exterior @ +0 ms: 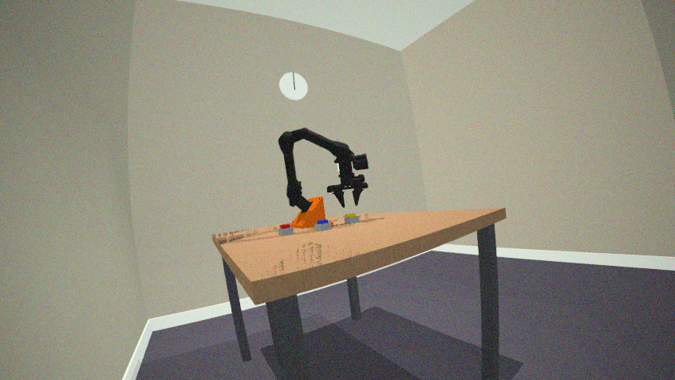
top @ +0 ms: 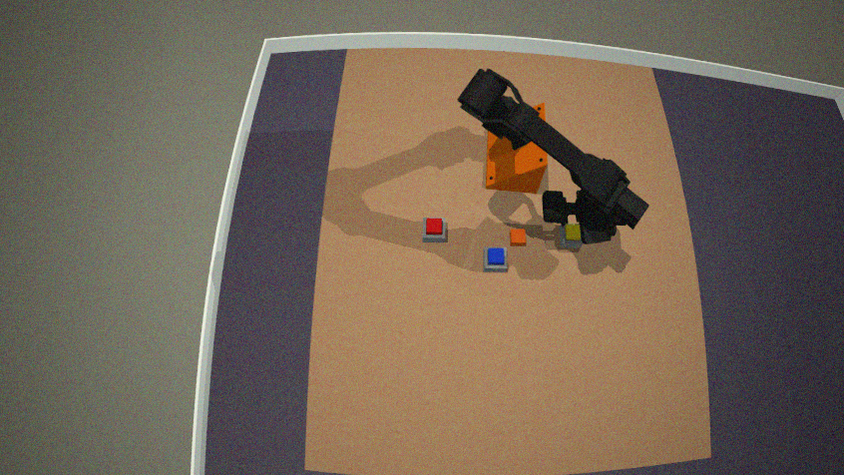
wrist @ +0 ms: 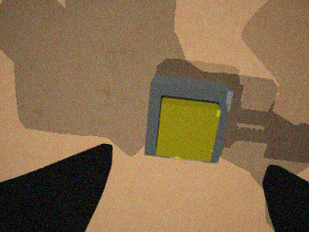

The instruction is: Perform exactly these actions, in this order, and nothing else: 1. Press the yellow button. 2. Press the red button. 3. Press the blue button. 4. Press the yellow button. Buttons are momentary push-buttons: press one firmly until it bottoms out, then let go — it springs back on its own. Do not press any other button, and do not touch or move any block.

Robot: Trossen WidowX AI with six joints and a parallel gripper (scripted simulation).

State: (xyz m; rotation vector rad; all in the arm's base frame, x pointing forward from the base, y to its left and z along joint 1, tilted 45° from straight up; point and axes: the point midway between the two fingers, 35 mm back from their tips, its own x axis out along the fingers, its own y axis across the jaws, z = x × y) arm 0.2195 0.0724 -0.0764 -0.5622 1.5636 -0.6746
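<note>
Right now the yellow button is 4 cm below my gripper tip. From my gripper tip the other things lie so: blue button 5 cm ahead, 18 cm to the right, 4 cm below; then red button 1 cm behind, 31 cm to the right, 4 cm below; then small orange block 12 cm to the right, 6 cm below.
</note>
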